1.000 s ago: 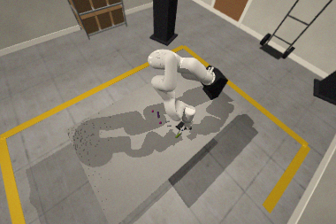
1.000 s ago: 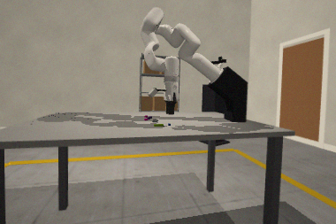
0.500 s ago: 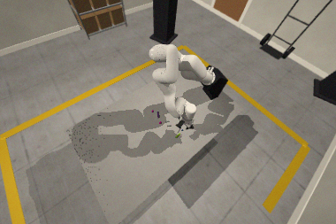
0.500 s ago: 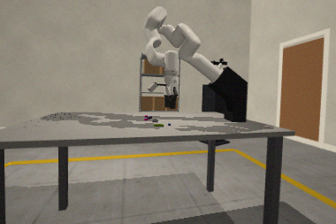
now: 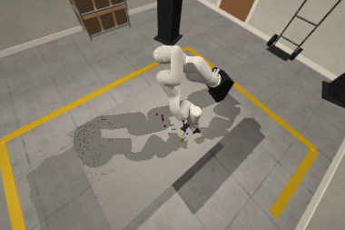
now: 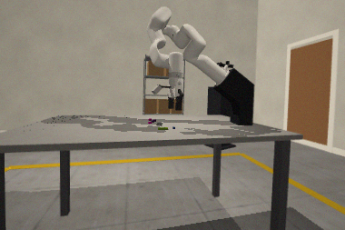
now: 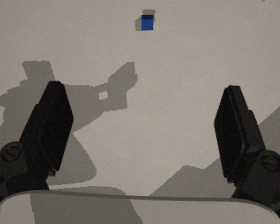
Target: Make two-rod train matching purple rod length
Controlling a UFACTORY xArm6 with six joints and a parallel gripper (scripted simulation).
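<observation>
The lime rod lies 11 cm below my hand, 6 cm ahead of it and 1 cm to the right of it. Round my hand: blue rod 11 cm below; purple rod 25 cm to the right, 11 cm below, 1 cm behind.
</observation>
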